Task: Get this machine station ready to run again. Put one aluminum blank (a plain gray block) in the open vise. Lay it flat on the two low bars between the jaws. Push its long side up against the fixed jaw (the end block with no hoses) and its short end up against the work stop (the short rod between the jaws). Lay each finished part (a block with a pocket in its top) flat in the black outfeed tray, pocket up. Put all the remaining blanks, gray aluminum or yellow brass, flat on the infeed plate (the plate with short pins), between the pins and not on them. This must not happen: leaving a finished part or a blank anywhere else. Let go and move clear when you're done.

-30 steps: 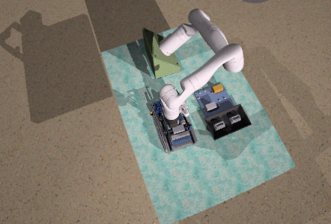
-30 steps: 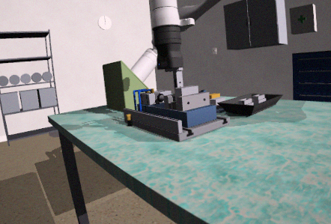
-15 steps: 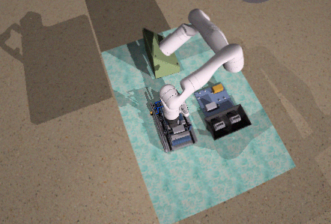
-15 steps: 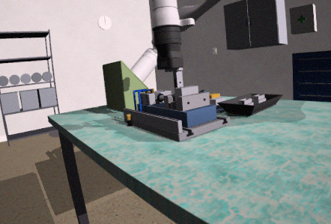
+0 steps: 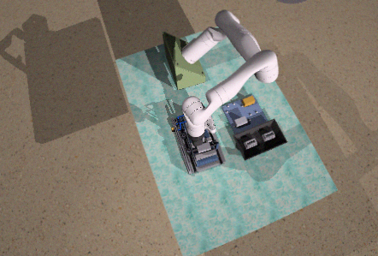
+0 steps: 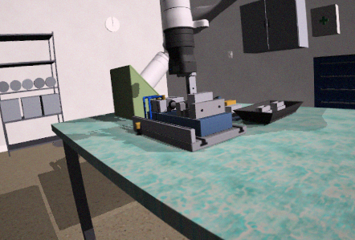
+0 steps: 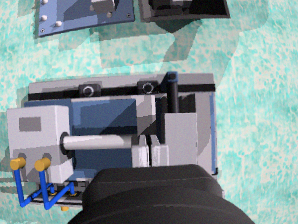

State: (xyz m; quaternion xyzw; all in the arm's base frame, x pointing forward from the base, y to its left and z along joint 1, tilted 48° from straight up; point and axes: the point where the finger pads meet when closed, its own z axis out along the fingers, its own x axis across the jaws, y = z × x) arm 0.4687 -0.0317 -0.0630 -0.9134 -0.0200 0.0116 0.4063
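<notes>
Right now the gray blank is 30 mm ahead of my hand and 20 mm below it. Also, from my hand: fixed jaw (60 mm ahead, 40 mm below); then blue infeed plate (110 mm behind, 270 mm to the left, 120 mm below); then vise (40 mm behind, 80 mm below).
</notes>
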